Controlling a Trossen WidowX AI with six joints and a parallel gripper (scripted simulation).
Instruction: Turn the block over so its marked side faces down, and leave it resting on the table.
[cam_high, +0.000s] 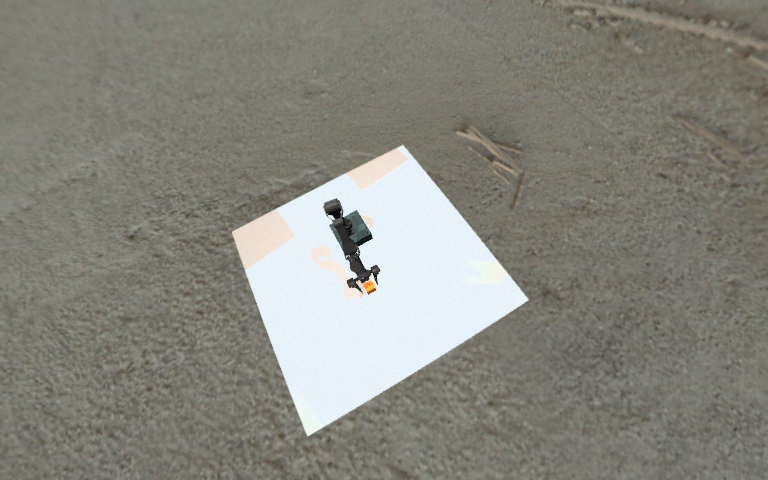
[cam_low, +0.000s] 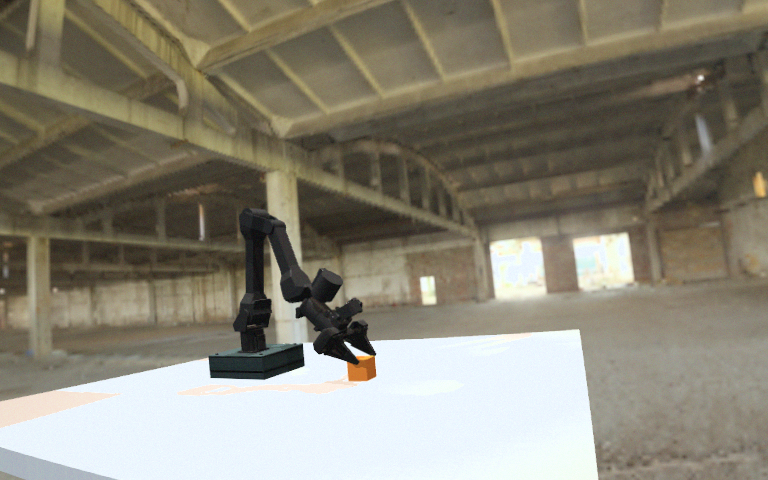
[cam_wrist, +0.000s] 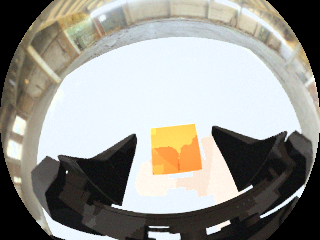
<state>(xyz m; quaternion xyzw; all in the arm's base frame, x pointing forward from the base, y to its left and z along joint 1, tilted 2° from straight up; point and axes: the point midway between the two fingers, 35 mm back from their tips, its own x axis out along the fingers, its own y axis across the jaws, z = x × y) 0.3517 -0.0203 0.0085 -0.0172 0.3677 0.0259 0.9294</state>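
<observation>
Now: gripper tip 3 cm past the orange block and 2 cm above it.
</observation>
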